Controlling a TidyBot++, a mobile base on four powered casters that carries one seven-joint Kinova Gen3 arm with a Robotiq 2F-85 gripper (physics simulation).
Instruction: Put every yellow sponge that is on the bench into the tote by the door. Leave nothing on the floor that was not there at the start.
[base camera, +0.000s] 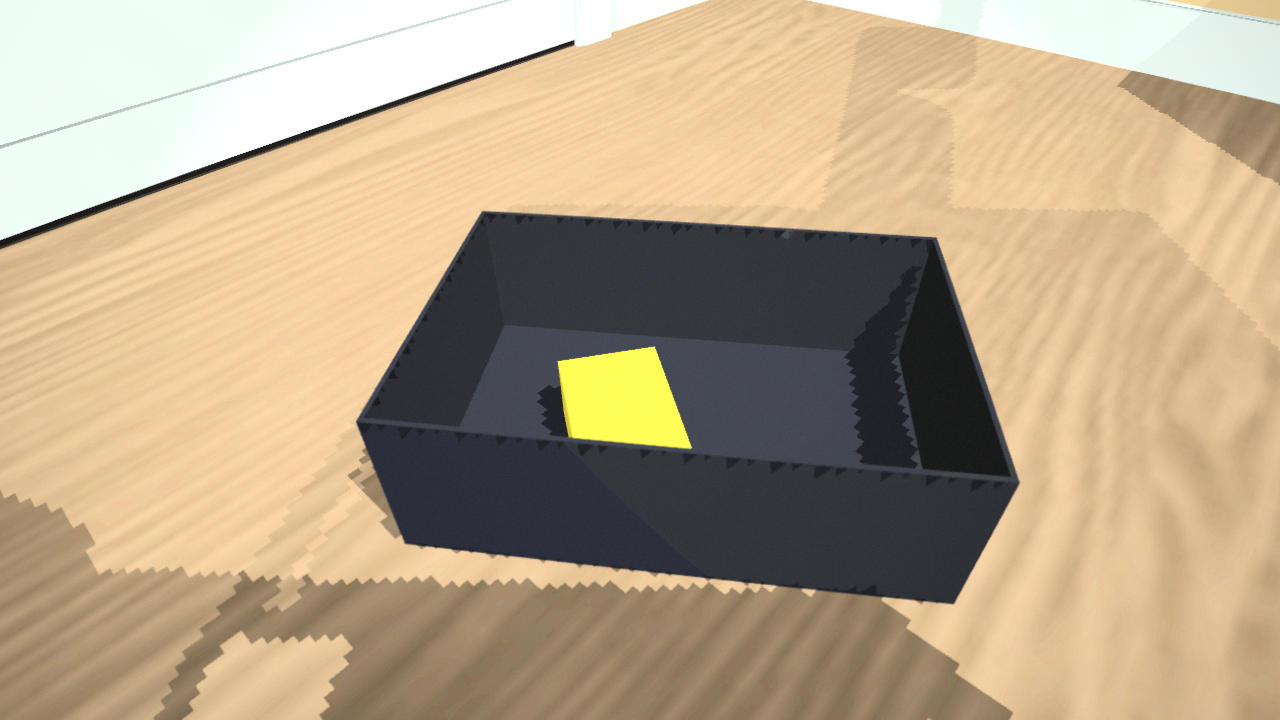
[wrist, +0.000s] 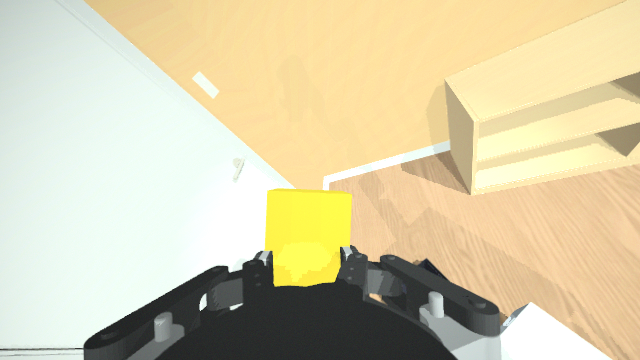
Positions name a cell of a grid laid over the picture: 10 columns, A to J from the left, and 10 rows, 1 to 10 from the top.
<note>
In view: the gripper (wrist: E8), a dark tote (base camera: G7), a white door (base camera: A2) and a light wooden shelf unit (wrist: I4).
The white door is seen too in the wrist view (wrist: B6).
</note>
